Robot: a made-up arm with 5 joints.
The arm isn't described. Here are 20 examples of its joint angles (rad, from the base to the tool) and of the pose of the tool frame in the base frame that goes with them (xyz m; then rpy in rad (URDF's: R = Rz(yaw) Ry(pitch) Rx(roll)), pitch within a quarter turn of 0, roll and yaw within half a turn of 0).
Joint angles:
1: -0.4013 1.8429 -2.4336 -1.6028 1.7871
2: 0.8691 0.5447 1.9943 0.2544 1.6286
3: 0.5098 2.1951 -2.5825 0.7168 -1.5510
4: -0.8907 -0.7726 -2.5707 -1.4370 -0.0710
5: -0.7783 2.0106 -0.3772 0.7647 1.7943
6: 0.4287 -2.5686 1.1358 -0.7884 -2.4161
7: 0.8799 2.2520 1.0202 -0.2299 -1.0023
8: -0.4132 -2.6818 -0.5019 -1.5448 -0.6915
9: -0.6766 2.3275 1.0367 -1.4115 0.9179
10: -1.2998 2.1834 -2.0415 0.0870 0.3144
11: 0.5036 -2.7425 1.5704 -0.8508 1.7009
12: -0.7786 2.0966 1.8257 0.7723 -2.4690
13: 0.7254 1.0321 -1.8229 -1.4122 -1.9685
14: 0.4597 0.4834 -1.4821 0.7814 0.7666
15: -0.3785 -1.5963 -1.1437 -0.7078 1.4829
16: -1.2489 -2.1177 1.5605 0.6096 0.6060
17: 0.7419 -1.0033 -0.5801 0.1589 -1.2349
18: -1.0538 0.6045 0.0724 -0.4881 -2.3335
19: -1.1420 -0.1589 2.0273 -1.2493 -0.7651
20: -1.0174 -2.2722 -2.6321 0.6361 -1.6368
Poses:
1: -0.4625 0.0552 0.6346 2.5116 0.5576 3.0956
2: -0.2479 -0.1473 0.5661 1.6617 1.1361 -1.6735
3: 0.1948 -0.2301 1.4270 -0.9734 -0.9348 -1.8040
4: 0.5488 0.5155 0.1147 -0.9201 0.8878 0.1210
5: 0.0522 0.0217 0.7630 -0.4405 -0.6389 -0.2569
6: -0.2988 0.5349 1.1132 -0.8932 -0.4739 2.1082
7: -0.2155 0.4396 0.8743 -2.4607 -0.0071 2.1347
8: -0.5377 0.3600 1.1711 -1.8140 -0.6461 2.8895
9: -0.1695 0.4383 0.8119 0.2018 -0.2361 1.3889
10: -0.1721 -0.4000 0.5610 -0.9899 -0.0218 -1.5851
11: 0.2225 0.6464 0.8677 0.3656 0.4110 0.8831
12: -0.3218 0.1985 1.0605 1.3774 -0.8986 -2.7819
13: -0.0563 -0.3923 1.1488 2.1809 -0.9584 -0.3816
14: -0.0650 0.0172 0.2841 0.1182 0.9769 -0.2380
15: -0.1865 0.4024 0.8165 -2.2626 -0.6346 -2.4036
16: 0.0791 0.1361 0.8972 0.9383 -0.4813 -1.3229
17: -0.0970 0.8441 0.9853 2.4221 -1.0175 1.9203
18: -0.0990 0.2705 0.0110 2.7971 0.5861 -2.9000
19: -0.1437 -0.0323 0.4248 -1.0124 0.0890 -2.7938
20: -0.0736 0.9163 1.0408 1.4019 -0.3326 2.1506
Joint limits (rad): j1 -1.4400..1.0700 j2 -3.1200..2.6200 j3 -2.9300..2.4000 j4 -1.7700..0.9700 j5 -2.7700..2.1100
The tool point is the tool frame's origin. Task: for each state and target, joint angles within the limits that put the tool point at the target. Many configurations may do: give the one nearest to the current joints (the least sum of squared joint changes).
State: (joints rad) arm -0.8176 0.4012 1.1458 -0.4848 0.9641
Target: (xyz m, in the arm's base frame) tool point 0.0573 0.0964 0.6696
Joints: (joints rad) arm -1.0403 0.1709 0.6259 -0.4740 0.9987
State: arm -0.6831 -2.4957 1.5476 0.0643 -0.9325
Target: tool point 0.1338 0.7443 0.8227
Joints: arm -0.7910 -2.9881 2.3515 0.1378 -1.4038
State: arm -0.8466 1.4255 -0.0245 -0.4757 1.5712
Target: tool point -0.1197 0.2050 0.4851
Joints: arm -1.2440 1.2302 -0.2309 -0.9521 1.8076
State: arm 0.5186 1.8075 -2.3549 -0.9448 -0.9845
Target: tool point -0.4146 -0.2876 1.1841
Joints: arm -0.2153 1.8317 -2.1326 -0.8041 -1.1956
